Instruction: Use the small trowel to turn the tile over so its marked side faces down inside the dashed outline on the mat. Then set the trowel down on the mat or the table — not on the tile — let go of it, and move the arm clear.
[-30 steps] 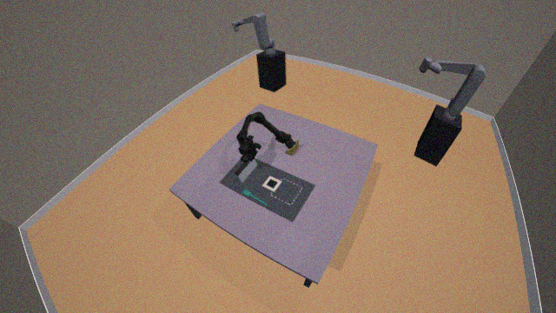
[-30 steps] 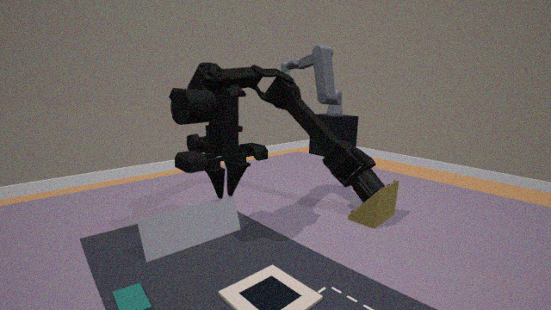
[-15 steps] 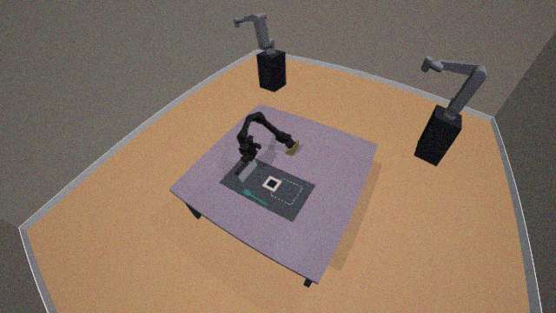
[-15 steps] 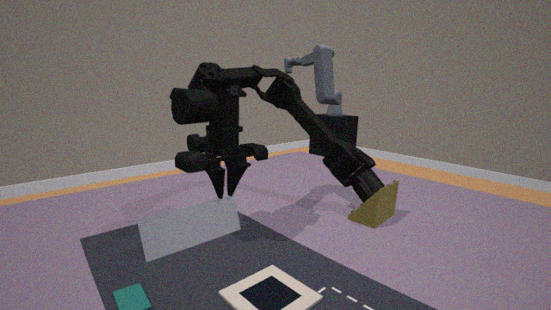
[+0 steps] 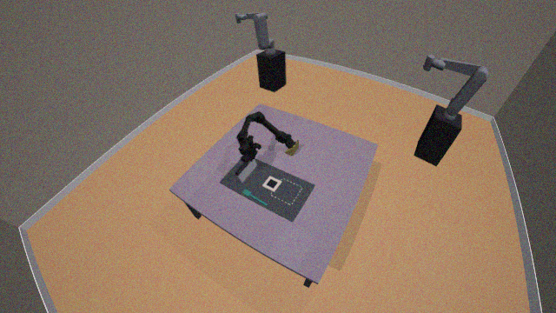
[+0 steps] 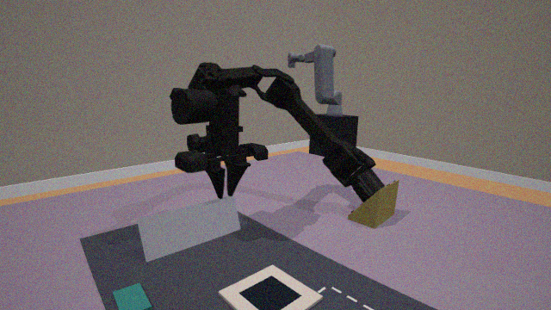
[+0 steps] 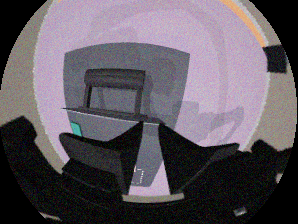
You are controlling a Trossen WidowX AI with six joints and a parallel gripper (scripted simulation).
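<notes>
My gripper tip is 8 cm short of the dark mat, 19 cm to the right of it and 9 cm above it. The rest, counted from my gripper tip: teal trowel: 22 cm ahead, 18 cm to the left, 7 cm below; then tile: 5 cm ahead, 23 cm to the left, 7 cm below.
</notes>
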